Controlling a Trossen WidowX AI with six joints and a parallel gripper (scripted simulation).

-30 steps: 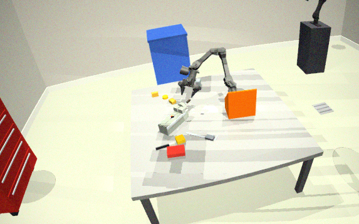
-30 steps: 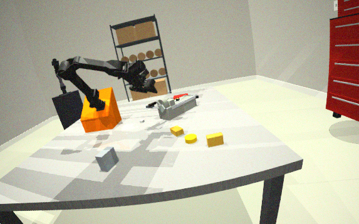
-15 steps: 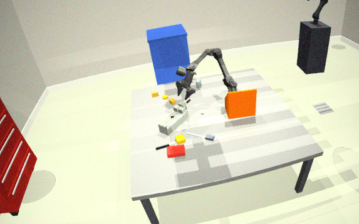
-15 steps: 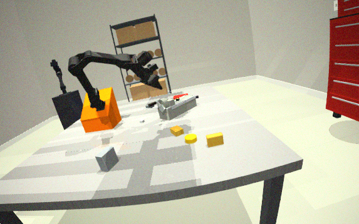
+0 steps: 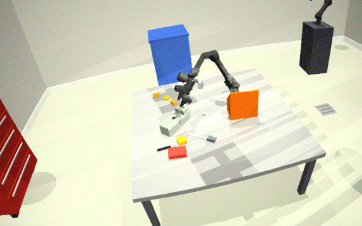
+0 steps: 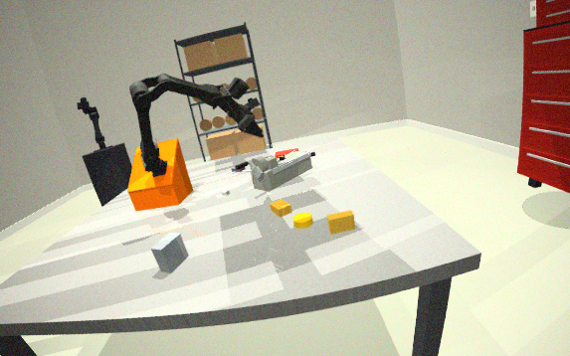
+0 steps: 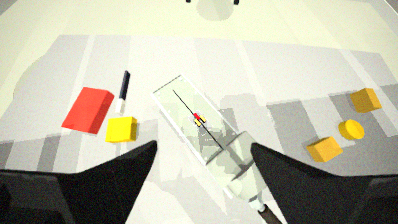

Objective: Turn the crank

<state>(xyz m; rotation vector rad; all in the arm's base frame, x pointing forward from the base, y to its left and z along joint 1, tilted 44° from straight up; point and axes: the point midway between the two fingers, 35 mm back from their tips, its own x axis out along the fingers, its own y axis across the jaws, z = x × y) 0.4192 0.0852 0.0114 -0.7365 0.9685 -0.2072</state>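
My gripper tip is now 80 mm past the dark brown crank handle, 110 mm to the left of it and 80 mm above it. Also, from my gripper tip: yellow block: 20 mm ahead, 210 mm to the left, 180 mm below; then grey cube: 200 mm behind, 510 mm to the right, 160 mm below; then red pointer: 60 mm ahead, 20 mm to the left, 110 mm below.
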